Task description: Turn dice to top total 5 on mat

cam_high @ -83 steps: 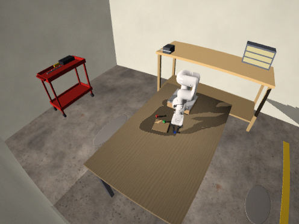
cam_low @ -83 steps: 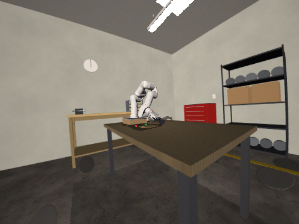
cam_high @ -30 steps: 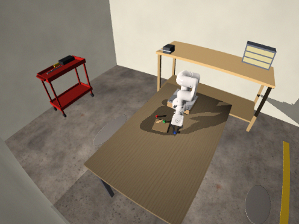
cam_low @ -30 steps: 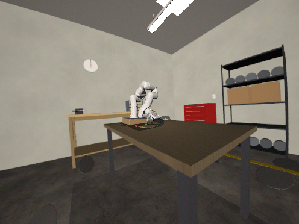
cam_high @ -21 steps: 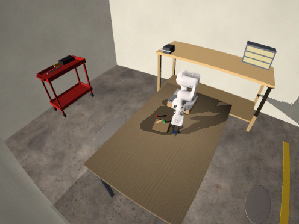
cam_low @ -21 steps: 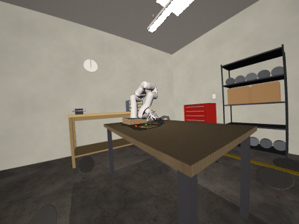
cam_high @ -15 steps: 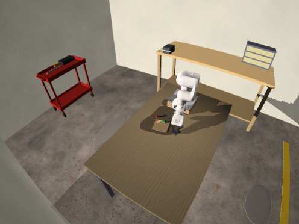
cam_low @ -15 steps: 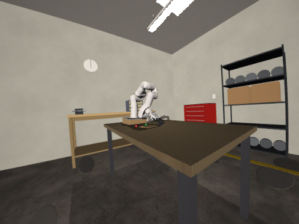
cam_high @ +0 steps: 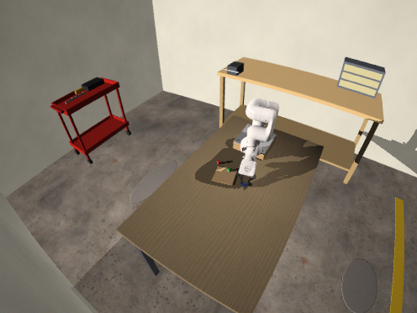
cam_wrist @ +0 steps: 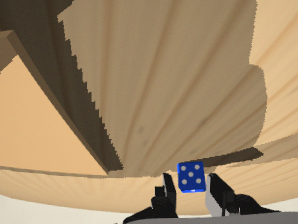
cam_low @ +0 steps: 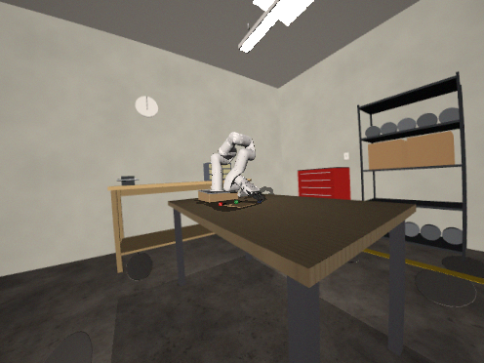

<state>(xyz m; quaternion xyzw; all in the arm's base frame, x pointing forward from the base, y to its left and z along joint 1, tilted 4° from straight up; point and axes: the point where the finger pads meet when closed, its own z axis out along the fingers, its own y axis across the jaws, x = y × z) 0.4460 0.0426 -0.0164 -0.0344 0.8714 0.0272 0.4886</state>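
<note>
Now: hand 2 cm above the blue die and 1 cm past it. Round my hand: tan mat: 15 cm to the right, 4 cm behind, 2 cm below; red die: 23 cm to the right, 13 cm behind, 2 cm below; green die: 14 cm to the right, 9 cm behind, 1 cm below.
</note>
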